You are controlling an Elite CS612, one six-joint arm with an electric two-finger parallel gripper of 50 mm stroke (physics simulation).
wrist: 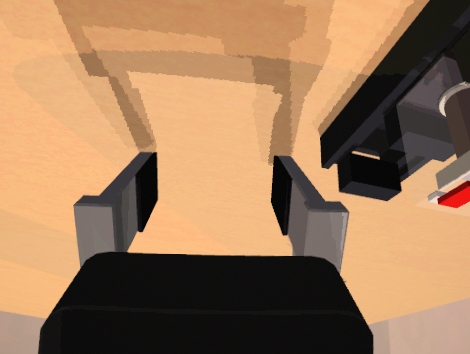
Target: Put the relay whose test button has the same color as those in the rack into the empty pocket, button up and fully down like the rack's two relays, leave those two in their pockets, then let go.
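Places are measured from the arm's base along level axes (x left, y back, z up), in centimetres.
Pixels of known places: gripper, fingertip midpoint: [215, 178].
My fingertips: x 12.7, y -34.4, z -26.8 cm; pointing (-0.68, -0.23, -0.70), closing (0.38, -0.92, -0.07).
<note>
For each thing: its top centre in the pictures, then the offset to it from my fingertips. "spot": a spot on its surface instead. Level surfaces: height alone.
- black rack at its top centre: [464, 118] dx +9.3, dy -3.5, dz +1.4 cm
- relay at a spot on its surface: [452, 127] spot: dx +9.7, dy -2.1, dz +2.5 cm
- bright red button at its top centre: [462, 197] dx +9.2, dy -2.8, dz +3.9 cm
- black block-shaped part at a spot on its surface: [370, 177] spot: dx +5.0, dy -4.1, dz +1.1 cm
- wooden table at its surface level: dz -0.9 cm
My gripper [215, 178] is open and empty, with its two fingers wide apart above the wooden table. The black rack [367, 97] runs up the right side of the wrist view, to the right of the fingers. A relay [452, 127] with a clear case and a bright red button [456, 195] sits at the rack, cut off by the right edge. The rack's second relay and a loose relay do not show in this view. Whether the empty pocket shows, I cannot tell.
A black block-shaped part [370, 177] sticks out at the near end of the rack, right of the right finger. The wooden table [210, 125] lies under the fingers, with shadows across it. Its near edge shows at the lower left and lower right.
</note>
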